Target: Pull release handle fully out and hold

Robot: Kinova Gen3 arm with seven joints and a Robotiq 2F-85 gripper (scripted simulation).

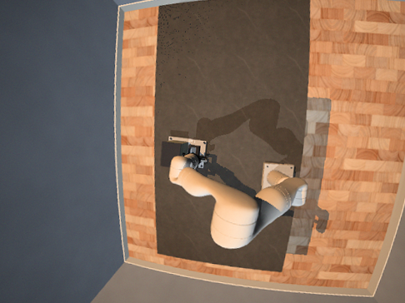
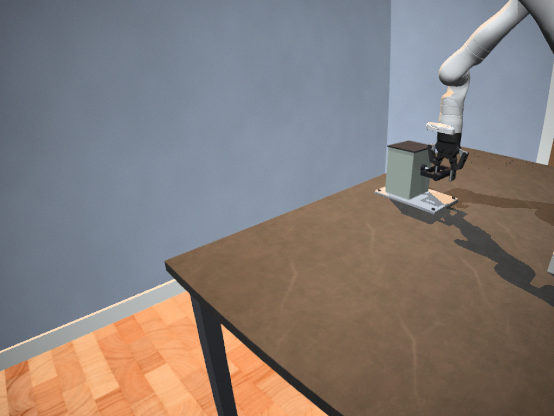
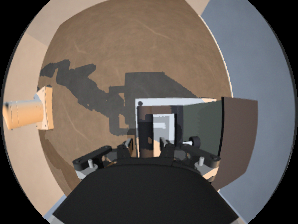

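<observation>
Now: hand 50 mm short of the black release handle. The rest, counted from my hand: light baseplate (100 mm ahead, 100 mm below).
</observation>
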